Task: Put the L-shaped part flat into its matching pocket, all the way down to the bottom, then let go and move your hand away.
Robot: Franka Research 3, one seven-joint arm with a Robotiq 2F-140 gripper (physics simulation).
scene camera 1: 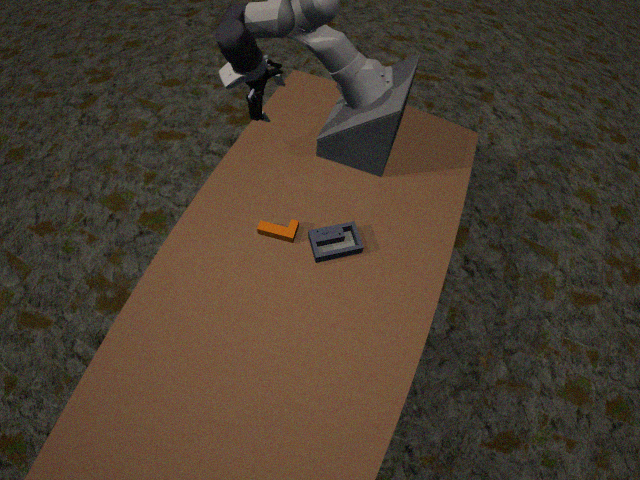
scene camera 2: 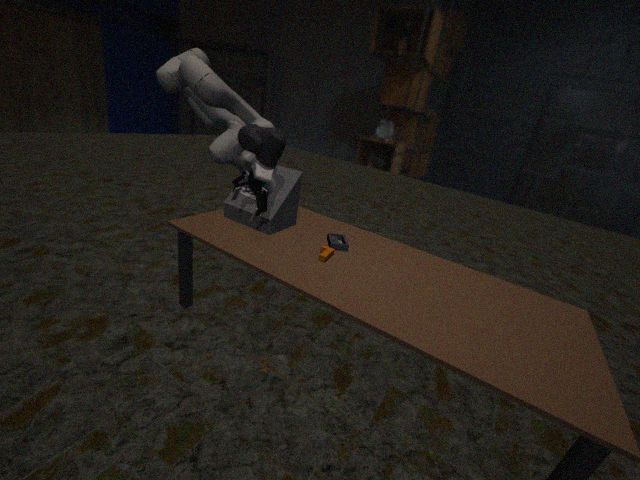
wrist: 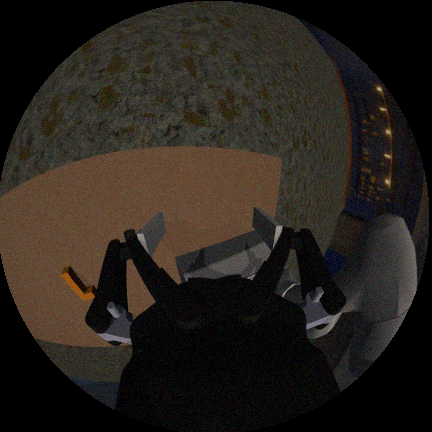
Observation:
My gripper (scene camera 1: 273,102) is open, with nothing in its grasp. Also in view: a grey pocket block (scene camera 1: 341,240).
My gripper also shows in scene camera 2 (scene camera 2: 243,209) and in the wrist view (wrist: 208,218).

